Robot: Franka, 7 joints.
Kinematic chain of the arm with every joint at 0, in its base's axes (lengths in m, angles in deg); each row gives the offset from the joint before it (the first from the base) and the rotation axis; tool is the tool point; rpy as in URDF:
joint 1: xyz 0 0 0.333 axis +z
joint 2: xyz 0 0 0 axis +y
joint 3: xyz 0 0 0.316 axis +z
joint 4: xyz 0.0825 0 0 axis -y
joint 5: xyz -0.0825 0 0.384 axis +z
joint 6: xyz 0 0 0 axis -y
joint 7: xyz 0.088 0 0 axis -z
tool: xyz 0 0 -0.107 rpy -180 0 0
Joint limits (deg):
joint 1: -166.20..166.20
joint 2: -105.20..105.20
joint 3: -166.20..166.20
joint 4: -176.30..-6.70
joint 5: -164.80..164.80
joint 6: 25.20..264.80
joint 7: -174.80..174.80
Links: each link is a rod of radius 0.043 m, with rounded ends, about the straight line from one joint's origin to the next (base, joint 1, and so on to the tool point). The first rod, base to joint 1, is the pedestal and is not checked.
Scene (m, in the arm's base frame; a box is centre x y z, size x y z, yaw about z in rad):
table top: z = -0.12
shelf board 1: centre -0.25 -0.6 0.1 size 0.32 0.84 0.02 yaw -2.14
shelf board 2: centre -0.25 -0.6 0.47 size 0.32 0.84 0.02 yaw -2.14
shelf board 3: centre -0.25 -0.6 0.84 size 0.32 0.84 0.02 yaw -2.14
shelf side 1: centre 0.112 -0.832 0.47 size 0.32 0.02 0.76 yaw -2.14
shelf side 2: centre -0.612 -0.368 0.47 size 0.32 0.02 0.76 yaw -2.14
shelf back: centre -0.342 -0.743 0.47 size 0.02 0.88 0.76 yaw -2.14
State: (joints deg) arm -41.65 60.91 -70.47 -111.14 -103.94 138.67 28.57
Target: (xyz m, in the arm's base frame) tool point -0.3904 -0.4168 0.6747
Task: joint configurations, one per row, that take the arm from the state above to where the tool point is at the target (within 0.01 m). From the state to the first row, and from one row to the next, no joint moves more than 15 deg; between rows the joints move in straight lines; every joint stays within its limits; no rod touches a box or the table.
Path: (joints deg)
1: -42.19 56.21 -73.78 -122.60 -112.88 123.77 14.46
2: -42.74 51.52 -77.09 -134.06 -121.82 108.86 0.36
3: -43.28 46.82 -80.40 -145.52 -130.76 93.96 -13.75
4: -43.83 42.12 -83.71 -156.98 -139.69 79.05 -27.85
5: -44.37 37.43 -87.02 -168.44 -148.63 64.15 -41.96
6: -42.11 45.53 -96.01 -163.05 -138.47 74.81 -27.85
7: -39.85 53.64 -105.01 -157.65 -128.32 85.48 -13.75
8: -37.59 61.74 -114.00 -152.26 -118.16 96.15 0.36
9: -35.33 69.85 -123.00 -146.87 -108.00 106.82 14.46
10: -33.07 77.95 -132.00 -141.47 -97.84 117.48 28.57
11: -38.72 68.86 -124.28 -129.23 -99.81 121.47 28.57
12: -44.37 59.78 -116.56 -116.99 -101.77 125.46 28.57
13: -50.02 50.69 -108.85 -104.75 -103.73 129.45 28.57

